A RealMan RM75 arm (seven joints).
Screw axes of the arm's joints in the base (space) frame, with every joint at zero. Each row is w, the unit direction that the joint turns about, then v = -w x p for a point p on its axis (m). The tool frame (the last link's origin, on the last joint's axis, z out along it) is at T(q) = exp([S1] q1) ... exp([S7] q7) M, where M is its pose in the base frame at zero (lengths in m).
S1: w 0 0 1 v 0 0 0
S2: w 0 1 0 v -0.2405 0 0
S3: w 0 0 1 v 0 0 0
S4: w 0 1 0 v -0.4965 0 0
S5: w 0 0 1 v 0 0 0
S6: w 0 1 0 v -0.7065 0 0
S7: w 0 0 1 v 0 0 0
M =
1 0 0 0
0 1 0 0
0 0 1 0.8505
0 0 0 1
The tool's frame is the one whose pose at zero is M.
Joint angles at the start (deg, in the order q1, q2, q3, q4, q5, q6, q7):
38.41 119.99 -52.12 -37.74 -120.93 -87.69 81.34
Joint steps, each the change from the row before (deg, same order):
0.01 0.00 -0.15 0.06 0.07 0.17 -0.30
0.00 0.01 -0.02 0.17 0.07 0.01 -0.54
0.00 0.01 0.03 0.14 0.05 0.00 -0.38
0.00 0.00 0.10 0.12 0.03 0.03 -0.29
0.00 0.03 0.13 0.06 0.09 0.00 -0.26
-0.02 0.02 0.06 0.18 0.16 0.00 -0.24
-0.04 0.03 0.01 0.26 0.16 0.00 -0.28
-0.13 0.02 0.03 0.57 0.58 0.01 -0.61
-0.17 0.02 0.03 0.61 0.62 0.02 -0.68
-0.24 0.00 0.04 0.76 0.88 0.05 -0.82
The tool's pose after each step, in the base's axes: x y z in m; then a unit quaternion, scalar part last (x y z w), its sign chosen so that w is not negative. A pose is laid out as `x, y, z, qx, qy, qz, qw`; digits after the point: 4 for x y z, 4 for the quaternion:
0.2167, 0.3428, -0.0410, -0.9825, 0.1253, 0.1356, 0.0237
0.2168, 0.3424, -0.0416, -0.9829, 0.1218, 0.1362, 0.0235
0.2169, 0.3421, -0.0419, -0.9831, 0.1196, 0.1369, 0.0234
0.2171, 0.3421, -0.0420, -0.9831, 0.1184, 0.1377, 0.0240
0.2169, 0.3421, -0.0420, -0.9830, 0.1171, 0.1393, 0.0248
0.2170, 0.3418, -0.0424, -0.9828, 0.1167, 0.1412, 0.0248
0.2172, 0.3411, -0.0432, -0.9825, 0.1165, 0.1430, 0.0241
0.2177, 0.3399, -0.0443, -0.9817, 0.1167, 0.1485, 0.0237
0.2184, 0.3384, -0.0455, -0.9808, 0.1169, 0.1544, 0.0235
0.2193, 0.3368, -0.0468, -0.9794, 0.1177, 0.1623, 0.0241

